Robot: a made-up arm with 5 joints.
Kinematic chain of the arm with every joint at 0, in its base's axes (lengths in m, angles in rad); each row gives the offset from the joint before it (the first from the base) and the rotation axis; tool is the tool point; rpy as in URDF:
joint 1: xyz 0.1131 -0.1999 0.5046 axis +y
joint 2: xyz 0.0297 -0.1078 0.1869 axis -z
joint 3: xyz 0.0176 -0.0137 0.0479 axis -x
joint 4: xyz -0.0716 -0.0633 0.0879 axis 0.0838 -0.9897 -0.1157
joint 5: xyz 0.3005 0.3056 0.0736 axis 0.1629 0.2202 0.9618
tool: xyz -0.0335 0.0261 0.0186 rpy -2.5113 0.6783 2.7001
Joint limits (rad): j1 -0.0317..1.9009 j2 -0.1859..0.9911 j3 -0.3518..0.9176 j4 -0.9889..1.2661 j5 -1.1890..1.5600
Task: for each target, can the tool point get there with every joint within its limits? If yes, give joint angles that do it. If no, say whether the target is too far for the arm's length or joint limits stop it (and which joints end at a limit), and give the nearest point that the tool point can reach.
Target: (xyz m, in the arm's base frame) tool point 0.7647 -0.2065 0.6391
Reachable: yes | joints 1.1218 0.6267 -0.1142 0.9246 0.3188
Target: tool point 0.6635 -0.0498 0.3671
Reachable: yes | joints 1.3447 0.1212 0.1010 0.4247 -0.8385
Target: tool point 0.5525 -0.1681 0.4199
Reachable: yes | joints 0.7261 0.5790 0.5652 -0.0285 -0.2569
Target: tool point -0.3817 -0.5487 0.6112
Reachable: no: joint limits stop it (at a limit: joint 1, joint 2, joint 3, joint 4, joint 5) | nearest point -0.0279 -0.3823 0.3788 | short by 0.455 m
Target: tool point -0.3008 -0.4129 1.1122
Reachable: no: joint limits stop it (at a limit: joint 1, joint 2, joint 3, joint 4) | nearest point 0.0671 -0.3129 1.1905 | short by 0.389 m
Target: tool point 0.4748 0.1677 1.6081
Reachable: no: too far | nearest point 0.3282 -0.0811 1.1608 | short by 0.532 m
